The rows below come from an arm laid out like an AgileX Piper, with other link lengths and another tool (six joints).
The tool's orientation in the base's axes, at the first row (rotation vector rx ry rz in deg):
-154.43 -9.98 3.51
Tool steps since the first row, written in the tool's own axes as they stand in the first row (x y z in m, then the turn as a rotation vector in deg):
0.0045 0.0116 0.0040 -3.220 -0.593 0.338
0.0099 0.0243 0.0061 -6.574 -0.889 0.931
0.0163 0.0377 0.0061 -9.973 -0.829 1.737
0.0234 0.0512 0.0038 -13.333 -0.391 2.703
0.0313 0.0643 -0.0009 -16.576 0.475 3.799
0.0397 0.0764 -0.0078 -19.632 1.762 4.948
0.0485 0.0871 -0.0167 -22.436 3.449 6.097
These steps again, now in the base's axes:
0.0055 -0.0081 -0.0086 -3.282 0.249 -0.002
0.0121 -0.0179 -0.0161 -6.682 0.321 -0.358
0.0200 -0.0291 -0.0219 -10.100 0.159 -1.059
0.0287 -0.0412 -0.0257 -13.449 -0.271 -2.067
0.0383 -0.0539 -0.0272 -16.643 -1.013 -3.378
0.0485 -0.0666 -0.0262 -19.608 -2.086 -4.919
0.0591 -0.0788 -0.0229 -22.277 -3.485 -6.635

